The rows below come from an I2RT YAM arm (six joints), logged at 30 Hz.
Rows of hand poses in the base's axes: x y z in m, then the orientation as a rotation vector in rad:
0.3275 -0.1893 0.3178 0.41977 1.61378 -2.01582
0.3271 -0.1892 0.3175 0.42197 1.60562 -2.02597
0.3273 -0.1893 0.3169 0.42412 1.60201 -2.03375
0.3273 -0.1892 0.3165 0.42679 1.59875 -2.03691
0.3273 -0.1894 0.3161 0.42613 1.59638 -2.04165
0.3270 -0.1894 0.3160 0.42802 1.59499 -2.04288
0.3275 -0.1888 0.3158 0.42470 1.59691 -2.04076
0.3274 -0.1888 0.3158 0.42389 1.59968 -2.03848
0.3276 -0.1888 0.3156 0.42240 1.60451 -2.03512
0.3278 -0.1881 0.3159 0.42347 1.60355 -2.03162
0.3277 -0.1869 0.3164 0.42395 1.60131 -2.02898
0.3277 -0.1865 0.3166 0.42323 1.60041 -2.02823
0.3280 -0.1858 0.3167 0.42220 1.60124 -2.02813
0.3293 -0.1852 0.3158 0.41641 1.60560 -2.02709
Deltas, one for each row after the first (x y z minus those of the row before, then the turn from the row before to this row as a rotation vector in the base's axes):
-0.0004 0.0001 -0.0003 -0.00811 -0.00003 -0.00582
0.0002 -0.0001 -0.0006 -0.00443 0.00109 -0.00544
0.0000 0.0001 -0.0004 -0.00255 -0.00128 -0.00270
0.0000 -0.0002 -0.0004 -0.00321 0.00152 -0.00222
-0.0003 0.0000 -0.0001 -0.00089 -0.00096 -0.00147
0.0005 0.0006 -0.0002 0.00122 0.00145 0.00270
-0.0001 0.0000 0.0000 0.00234 0.00060 0.00123
0.0002 0.0000 -0.0002 0.00386 0.00139 0.00177
0.0002 0.0007 0.0003 0.00079 -0.00272 0.00205
-0.0001 0.0012 0.0005 -0.00043 -0.00265 0.00213
0.0000 0.0004 0.0002 -0.00047 -0.00048 0.00114
0.0003 0.0007 0.0001 0.00034 0.00085 0.00040
0.0013 0.0006 -0.0009 0.00188 0.00437 0.00264

